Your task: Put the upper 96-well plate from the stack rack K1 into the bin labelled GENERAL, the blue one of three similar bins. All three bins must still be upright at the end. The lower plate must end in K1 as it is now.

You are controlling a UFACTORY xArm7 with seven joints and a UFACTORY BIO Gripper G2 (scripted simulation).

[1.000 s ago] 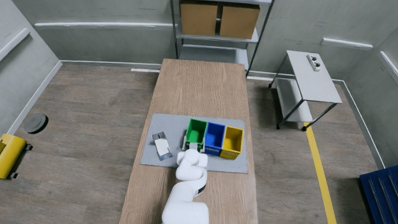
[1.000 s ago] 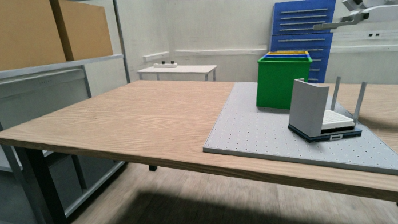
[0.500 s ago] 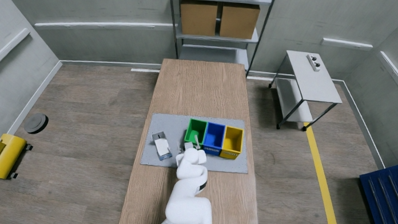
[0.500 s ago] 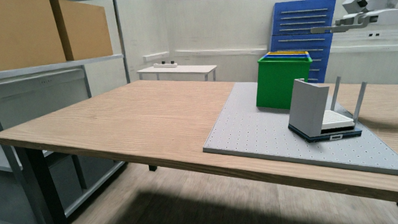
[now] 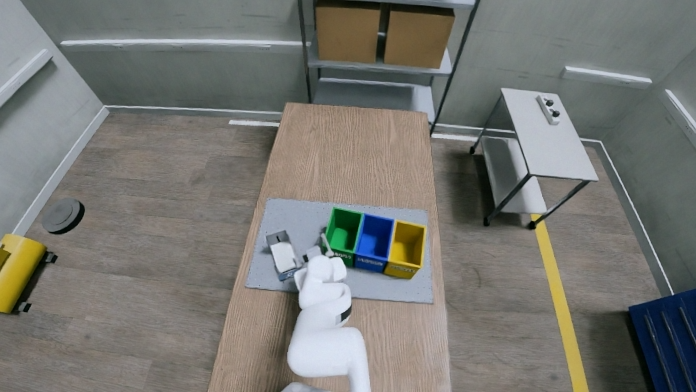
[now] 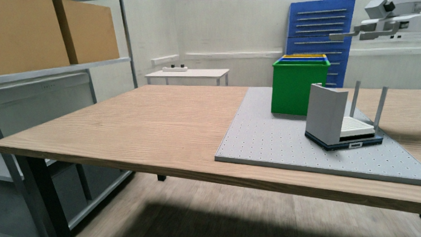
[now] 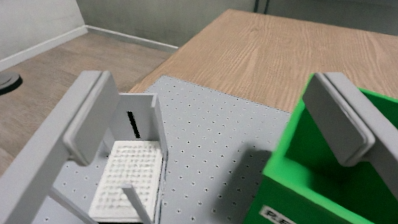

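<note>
Now: hand 1 cm short of the white 96-well plate, 14 cm to the right of it and 22 cm above it. Round my hand: green bin 13 cm ahead, 10 cm to the right, 17 cm below; then dark plate 1 cm ahead, 14 cm to the left, 23 cm below; then blue general bin 13 cm ahead, 23 cm to the right, 17 cm below.
</note>
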